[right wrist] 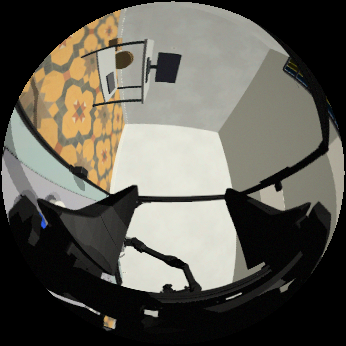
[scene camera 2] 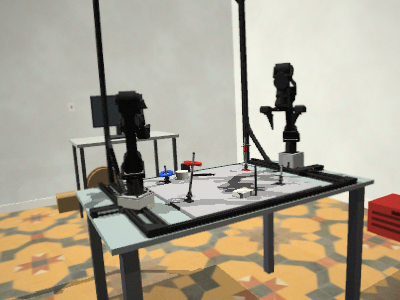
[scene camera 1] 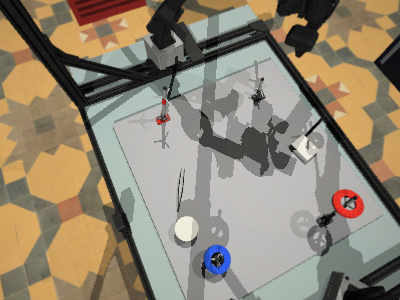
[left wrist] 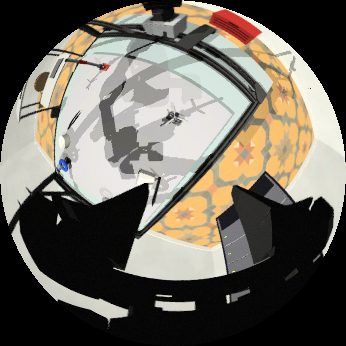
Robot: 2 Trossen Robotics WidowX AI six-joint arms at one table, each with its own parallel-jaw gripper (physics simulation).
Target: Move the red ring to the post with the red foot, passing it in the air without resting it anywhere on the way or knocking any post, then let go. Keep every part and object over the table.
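Frame: origin at the left arm's base, x back, y up, z left, level; millimetres.
Seen in the pictures: left gripper, fingertip midpoint: (scene camera 2: 282, 129) (left wrist: 192, 188); right gripper, fingertip midpoint: (right wrist: 183, 191) (scene camera 2: 148, 116); left arm's base at its link origin: (right wrist: 124, 241) (scene camera 2: 291, 152) (scene camera 1: 163, 39); right arm's base at its link origin: (scene camera 2: 135, 193).
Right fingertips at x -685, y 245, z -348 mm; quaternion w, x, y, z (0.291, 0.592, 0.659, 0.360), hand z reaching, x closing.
Pixels of each thing's top centre, then the offset from my right fingertips to it. "spot": a spot on its surface instead.
- red ring at its top centre: (scene camera 1: 349, 202) (scene camera 2: 192, 160) dx -50, dy -170, dz +420 mm
- tall black-footed post at a spot on its surface: (scene camera 1: 325, 219) spot: dx -69, dy -306, dz +408 mm
- upright post with the red foot, surface spot: (scene camera 1: 163, 119) (left wrist: 98, 68) (scene camera 2: 244, 166) spot: dx +460, dy -308, dz +201 mm
- blue ring at its top centre: (scene camera 1: 217, 259) (scene camera 2: 166, 171) dx +25, dy -274, dz +93 mm
- white disc at its top centre: (scene camera 1: 186, 228) (scene camera 2: 182, 171) (left wrist: 61, 142) dx +135, dy -295, dz +72 mm
- ringless black-footed post at a spot on its surface: (scene camera 1: 258, 95) (scene camera 2: 278, 180) spot: dx +358, dy -311, dz +517 mm
- white block at its top centre: (scene camera 1: 305, 147) (left wrist: 144, 182) (scene camera 2: 243, 190) dx +127, dy -310, dz +517 mm
The red ring (scene camera 1: 338, 202) (scene camera 2: 198, 163) sits high on a tall black-footed post (scene camera 1: 325, 219) (scene camera 2: 190, 185). The upright post with the red foot (scene camera 1: 163, 119) (scene camera 2: 245, 169) (left wrist: 104, 67) carries no ring; its shaft has a red band. It stands at the far left of the mat in scene camera 1. My left gripper (left wrist: 192, 188) is open and empty, raised high, well apart from the red ring. My right gripper (right wrist: 183, 191) is open and empty, raised above its base and apart from the ring; its wrist view faces the walls.
A blue ring (scene camera 1: 208, 257) (scene camera 2: 165, 173) is on a short post near a white disc (scene camera 1: 186, 228) (scene camera 2: 182, 175). A ringless black-footed post (scene camera 1: 258, 95) (scene camera 2: 280, 180) stands elsewhere. A white block (scene camera 1: 303, 149) (scene camera 2: 242, 193) has a black rod beside it. Thin black loops (scene camera 1: 181, 190) lie on the mat.
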